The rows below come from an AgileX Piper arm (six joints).
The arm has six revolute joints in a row. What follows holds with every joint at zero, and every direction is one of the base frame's. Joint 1 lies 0.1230 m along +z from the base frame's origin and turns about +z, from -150.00 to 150.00 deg. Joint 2 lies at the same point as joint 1 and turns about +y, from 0.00 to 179.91 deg. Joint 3 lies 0.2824 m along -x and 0.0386 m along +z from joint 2 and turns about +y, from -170.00 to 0.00 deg. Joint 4 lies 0.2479 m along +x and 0.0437 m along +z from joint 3 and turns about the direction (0.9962, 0, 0.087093), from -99.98 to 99.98 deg. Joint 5 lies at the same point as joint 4 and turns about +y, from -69.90 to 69.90 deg. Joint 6 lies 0.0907 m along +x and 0.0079 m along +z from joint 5 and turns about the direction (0.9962, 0, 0.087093), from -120.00 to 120.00 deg. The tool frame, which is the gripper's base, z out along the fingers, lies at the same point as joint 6; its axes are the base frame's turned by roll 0.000, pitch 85.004 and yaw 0.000 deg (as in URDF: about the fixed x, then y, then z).
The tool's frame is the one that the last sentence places.
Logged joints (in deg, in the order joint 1, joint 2, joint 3, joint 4, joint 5, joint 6), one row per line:
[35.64 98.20 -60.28 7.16 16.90 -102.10]
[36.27 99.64 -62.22 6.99 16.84 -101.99]
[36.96 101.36 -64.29 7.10 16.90 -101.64]
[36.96 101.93 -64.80 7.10 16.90 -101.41]
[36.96 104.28 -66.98 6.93 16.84 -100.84]
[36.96 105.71 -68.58 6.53 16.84 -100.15]
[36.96 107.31 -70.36 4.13 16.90 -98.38]
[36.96 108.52 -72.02 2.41 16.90 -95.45]
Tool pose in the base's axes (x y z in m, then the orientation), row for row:
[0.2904 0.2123 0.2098 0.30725 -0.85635 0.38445 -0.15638]
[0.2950 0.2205 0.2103 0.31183 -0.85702 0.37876 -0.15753]
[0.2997 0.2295 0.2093 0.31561 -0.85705 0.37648 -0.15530]
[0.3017 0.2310 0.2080 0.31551 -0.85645 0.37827 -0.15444]
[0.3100 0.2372 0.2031 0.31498 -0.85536 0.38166 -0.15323]
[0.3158 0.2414 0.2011 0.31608 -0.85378 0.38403 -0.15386]
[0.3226 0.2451 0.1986 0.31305 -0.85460 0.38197 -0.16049]
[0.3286 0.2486 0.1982 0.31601 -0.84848 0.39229 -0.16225]
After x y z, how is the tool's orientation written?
As a quaternion, w x y z.
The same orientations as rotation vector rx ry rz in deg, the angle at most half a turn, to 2 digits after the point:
[-129.77 58.26 -23.70]
[-129.58 57.27 -23.82]
[-129.34 56.82 -23.44]
[-129.26 57.09 -23.31]
[-129.13 57.62 -23.13]
[-128.82 57.94 -23.21]
[-129.14 57.72 -24.25]
[-128.03 59.19 -24.48]

